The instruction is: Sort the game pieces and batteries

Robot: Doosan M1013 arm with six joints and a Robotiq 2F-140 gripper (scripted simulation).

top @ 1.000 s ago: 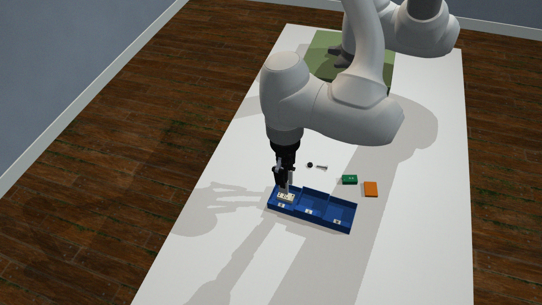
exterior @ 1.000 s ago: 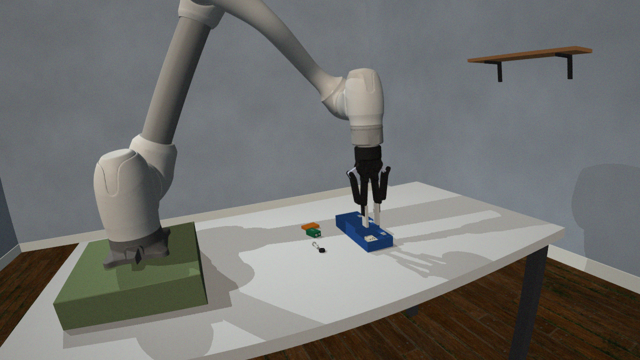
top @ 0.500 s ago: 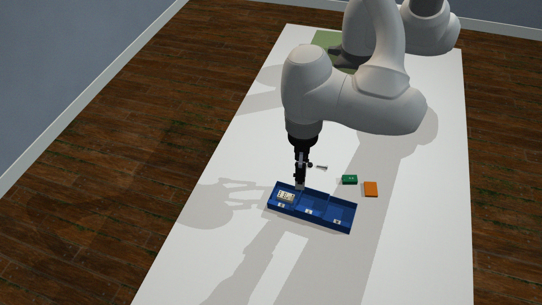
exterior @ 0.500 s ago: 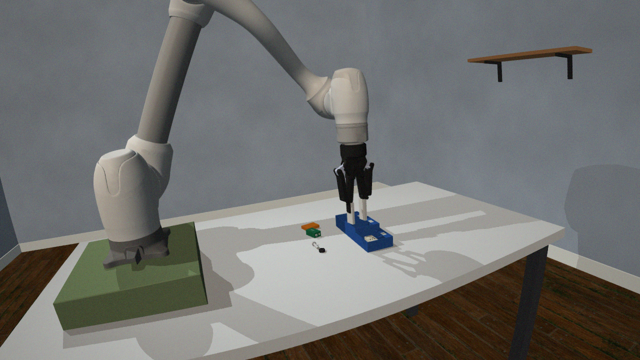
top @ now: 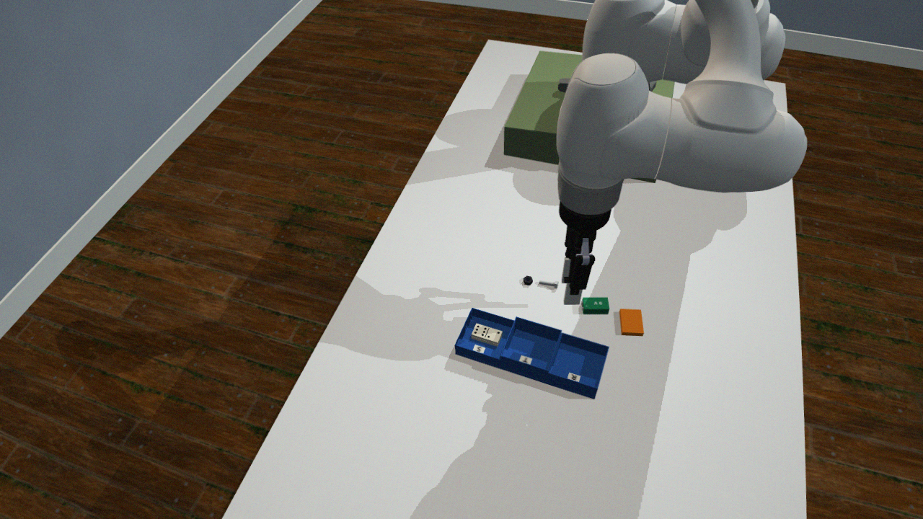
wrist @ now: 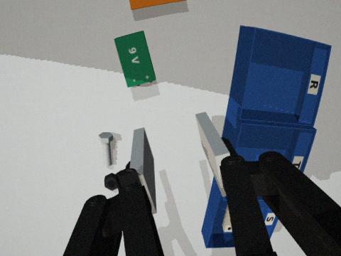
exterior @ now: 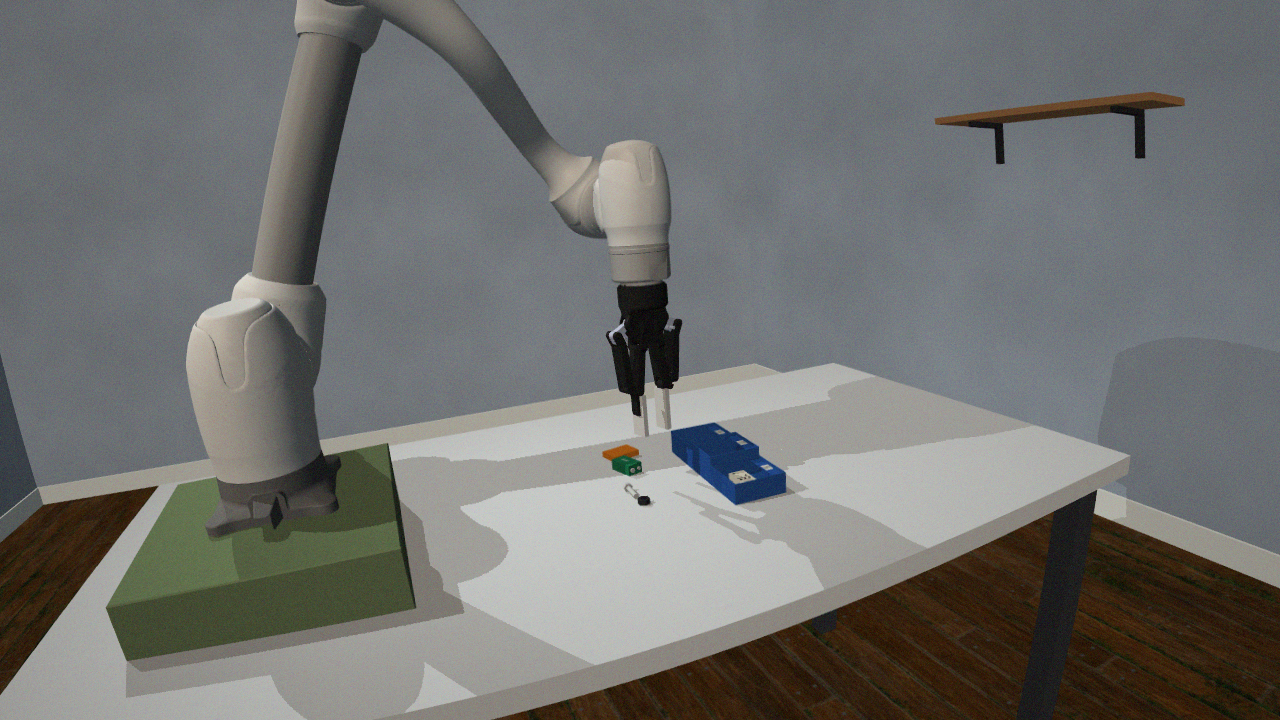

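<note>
Now: the green 9 V battery 10 cm below my hand, 4 cm to the left of it and 3 cm behind it. From my hand the other things lie so: grey bolt (10 cm below, 6 cm behind, 4 cm to the right); blue three-compartment bin (10 cm ahead, 9 cm below, 4 cm to the right); black nut (10 cm below, 9 cm to the right, 6 cm behind).
</note>
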